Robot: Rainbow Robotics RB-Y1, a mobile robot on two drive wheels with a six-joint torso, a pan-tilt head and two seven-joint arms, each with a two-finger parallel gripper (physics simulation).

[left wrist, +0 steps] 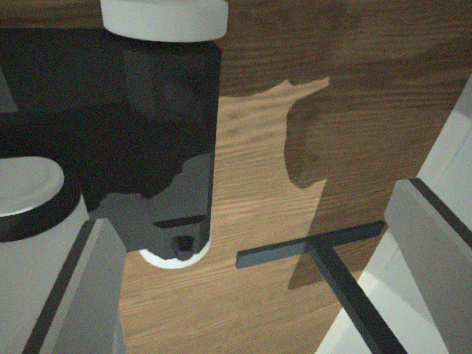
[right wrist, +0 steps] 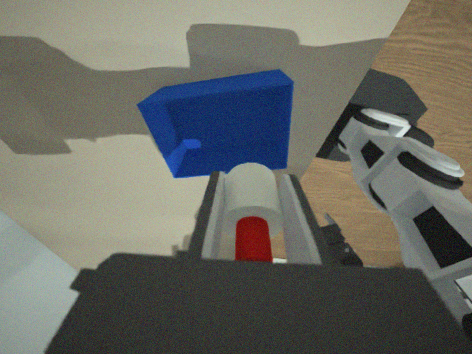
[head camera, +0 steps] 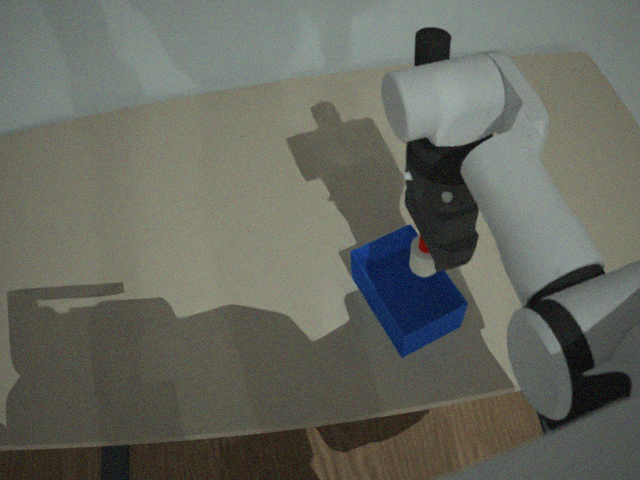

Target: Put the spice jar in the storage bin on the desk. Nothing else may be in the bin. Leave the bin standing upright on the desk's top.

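Places are measured from the robot's base along level axes (x down, y right, z back), in millimetres.
Pixels of known places: left gripper, fingertip midpoint: (left wrist: 253,216); right gripper, fingertip midpoint: (right wrist: 252,182) (head camera: 435,254).
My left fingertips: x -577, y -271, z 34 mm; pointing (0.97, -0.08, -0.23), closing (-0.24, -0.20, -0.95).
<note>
Ahead of a thing's pixels: the offset from my left fingertips to its top centre. "spot": to the spot under its first point. Level surfaces: height alone.
The blue storage bin @[dx -219, dy +387, dz -414 mm] (head camera: 379,304) (right wrist: 235,125) stands upright on the desk @[dx -144 mm] (head camera: 206,206) (right wrist: 125,30), and no object shows inside it. My right gripper (head camera: 431,258) (right wrist: 252,182) is shut on the spice jar @[dx -360, dy +399, dz -384 mm] (head camera: 421,263) (right wrist: 251,187), a whitish cylinder with a red top. In the head camera the jar overlaps the bin's upper right edge; in the right wrist view it shows just below the bin's near side. The jar's exact height above the bin is hard to tell. My left gripper (left wrist: 253,216) is open and empty, above the floor.
The robot's dark base (left wrist: 150,125) and wooden floor @[dx +576 mm] (left wrist: 250,200) show in the left wrist view, with a dark desk leg @[spot: dx +325, dy +822, dz -600 mm] (left wrist: 345,290) between the open fingers. The robot's other arm (right wrist: 425,200) is at the right of the right wrist view. A pale wall (head camera: 206,41) stands behind the desk.
</note>
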